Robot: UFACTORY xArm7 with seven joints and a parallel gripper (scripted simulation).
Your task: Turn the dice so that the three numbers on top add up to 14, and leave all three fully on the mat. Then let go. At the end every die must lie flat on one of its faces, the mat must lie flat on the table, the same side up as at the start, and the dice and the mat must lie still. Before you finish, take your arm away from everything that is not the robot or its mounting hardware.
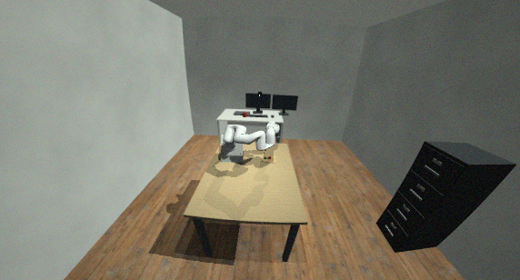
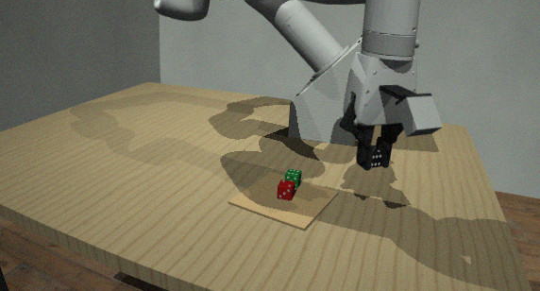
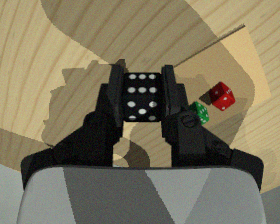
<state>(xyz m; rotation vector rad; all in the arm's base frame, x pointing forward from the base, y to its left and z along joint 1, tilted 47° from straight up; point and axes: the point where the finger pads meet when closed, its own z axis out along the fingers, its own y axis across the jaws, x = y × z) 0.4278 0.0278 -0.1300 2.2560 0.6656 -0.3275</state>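
The green die lies 13 cm to the right of my hand, 9 cm below it and 6 cm behind it. Also, from my hand: red die 13 cm to the right, 9 cm below, 1 cm behind; then black die 1 cm below; then tan mat 13 cm to the right, 11 cm below, 1 cm behind.
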